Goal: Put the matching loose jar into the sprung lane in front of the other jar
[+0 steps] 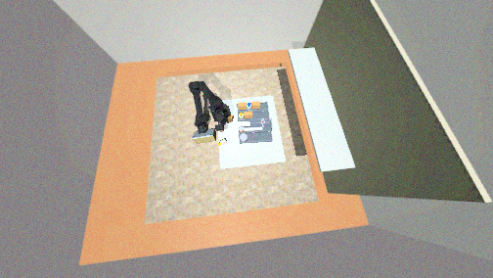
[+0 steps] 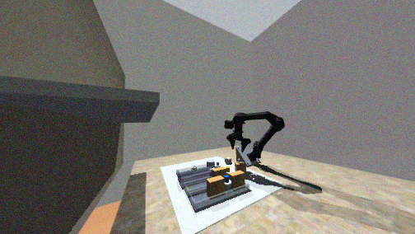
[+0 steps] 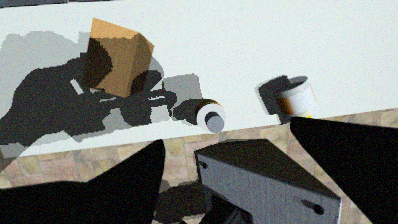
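My gripper tip is now 22 cm short of the white mat, 3 cm to the left of it and 12 cm above it. Also, from my gripper tip: wide grey cylinder 16 cm ahead, 11 cm to the right, 9 cm below; then grey rack 31 cm ahead, 2 cm to the right, 10 cm below.
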